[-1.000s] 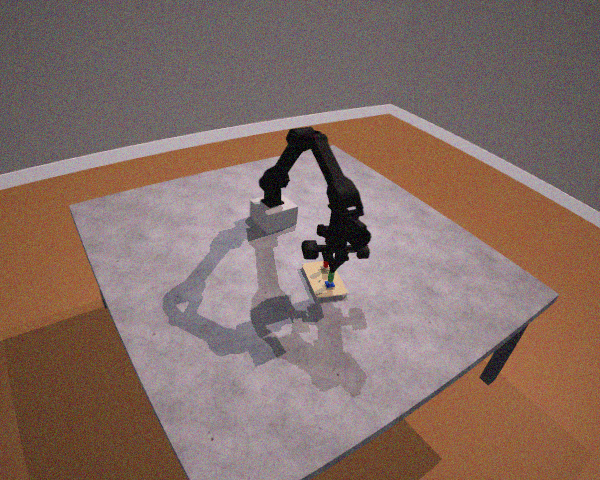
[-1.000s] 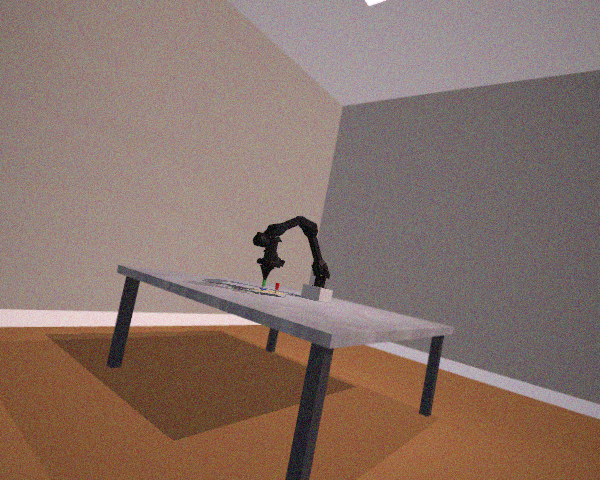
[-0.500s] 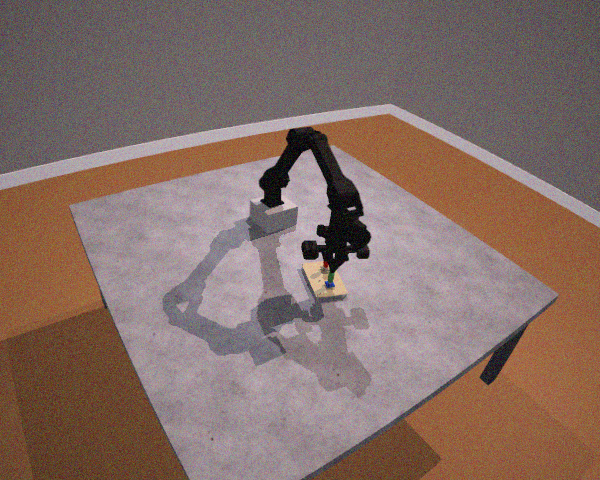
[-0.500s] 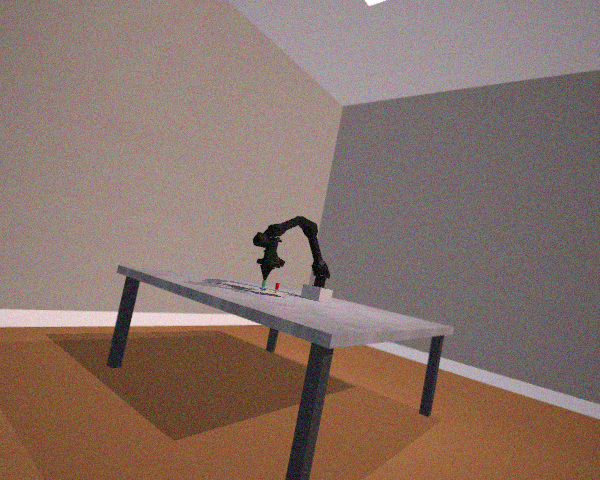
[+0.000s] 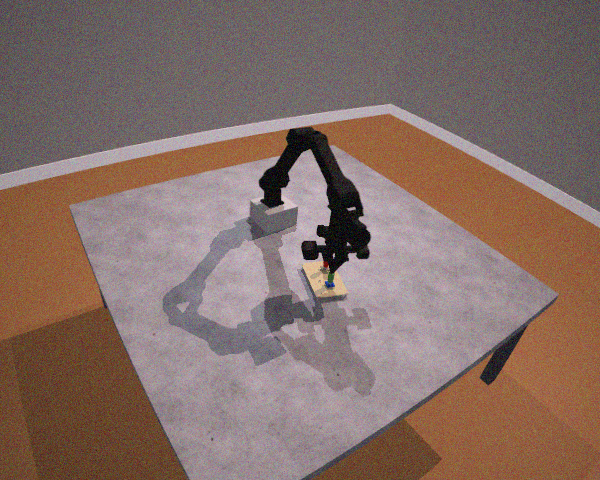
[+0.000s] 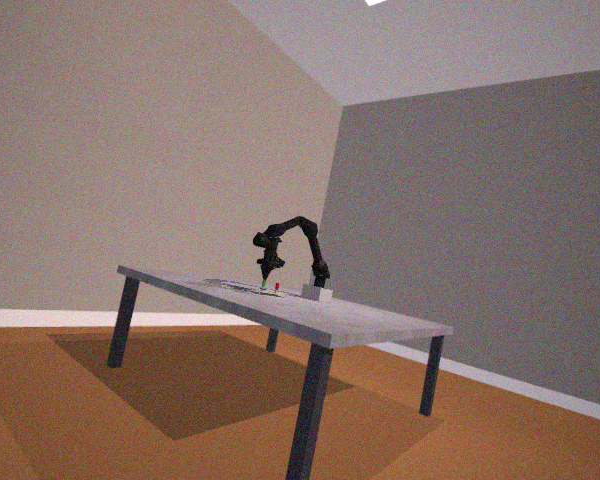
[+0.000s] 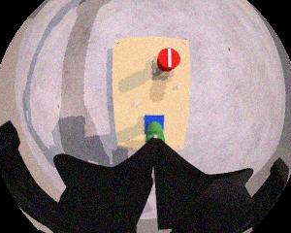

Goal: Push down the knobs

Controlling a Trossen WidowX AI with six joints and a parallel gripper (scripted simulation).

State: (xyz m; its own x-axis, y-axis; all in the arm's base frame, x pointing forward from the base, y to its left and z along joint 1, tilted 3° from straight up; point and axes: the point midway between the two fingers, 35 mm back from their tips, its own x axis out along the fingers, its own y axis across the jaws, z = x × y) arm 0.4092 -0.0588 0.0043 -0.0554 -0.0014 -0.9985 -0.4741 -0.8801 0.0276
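Now: the green knob 10 mm below my gripper tip. Round my gripper tip: red knob 60 mm behind, 30 mm to the left, 20 mm below.
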